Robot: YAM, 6 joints.
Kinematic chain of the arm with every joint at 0, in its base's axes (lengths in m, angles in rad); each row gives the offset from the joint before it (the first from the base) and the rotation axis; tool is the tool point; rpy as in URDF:
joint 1: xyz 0 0 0.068 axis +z
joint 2: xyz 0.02 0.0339 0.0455 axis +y
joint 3: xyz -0.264 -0.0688 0 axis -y
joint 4: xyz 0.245 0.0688 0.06 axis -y
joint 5: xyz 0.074 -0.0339 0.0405 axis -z
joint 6: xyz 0.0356 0 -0.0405 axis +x
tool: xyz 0 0 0 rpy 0 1.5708 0
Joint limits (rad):
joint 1: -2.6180..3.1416
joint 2: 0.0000..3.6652
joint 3: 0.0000..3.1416
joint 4: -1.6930..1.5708
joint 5: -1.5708..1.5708
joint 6: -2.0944..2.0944
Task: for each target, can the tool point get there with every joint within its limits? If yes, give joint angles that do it. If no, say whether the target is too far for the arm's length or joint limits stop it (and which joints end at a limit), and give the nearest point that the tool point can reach.
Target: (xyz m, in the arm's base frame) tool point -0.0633 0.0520 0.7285
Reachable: yes | joints 2.3215 1.5070 2.6115 0.2658 -0.3081 -0.0815
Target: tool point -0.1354 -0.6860 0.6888
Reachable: no: too far | nearest point -0.0963 -0.4881 0.5180 | short by 0.264 m
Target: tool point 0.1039 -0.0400 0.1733
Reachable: yes | joints -0.6453 0.7777 0.3911 -0.9031 -1.0320 0.3163
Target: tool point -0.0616 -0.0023 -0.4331
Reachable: no: joint limits stop it (at a limit: joint 1, joint 2) | nearest point -0.0998 -0.0006 -0.3483 | short by 0.093 m
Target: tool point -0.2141 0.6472 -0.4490
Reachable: no: too far | nearest point -0.1587 0.4797 -0.2736 | short by 0.249 m
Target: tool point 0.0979 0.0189 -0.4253
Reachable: no: joint limits stop it (at a limit: joint 2) | nearest point 0.1220 0.0236 -0.3583 | short by 0.071 m
